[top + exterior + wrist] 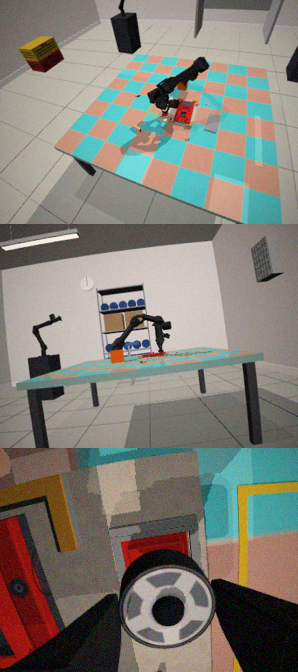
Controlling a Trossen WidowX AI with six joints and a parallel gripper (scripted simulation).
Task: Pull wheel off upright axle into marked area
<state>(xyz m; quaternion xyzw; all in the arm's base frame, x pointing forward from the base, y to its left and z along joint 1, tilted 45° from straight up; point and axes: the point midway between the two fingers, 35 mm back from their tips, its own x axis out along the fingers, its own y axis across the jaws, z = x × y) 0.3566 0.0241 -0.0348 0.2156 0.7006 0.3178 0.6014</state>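
Right now the upright axle is 1 cm below my gripper tip. Also, from my gripper tip: small tan stick (18 cm ahead, 12 cm to the right, 4 cm below); wheel (right at my gripper tip).
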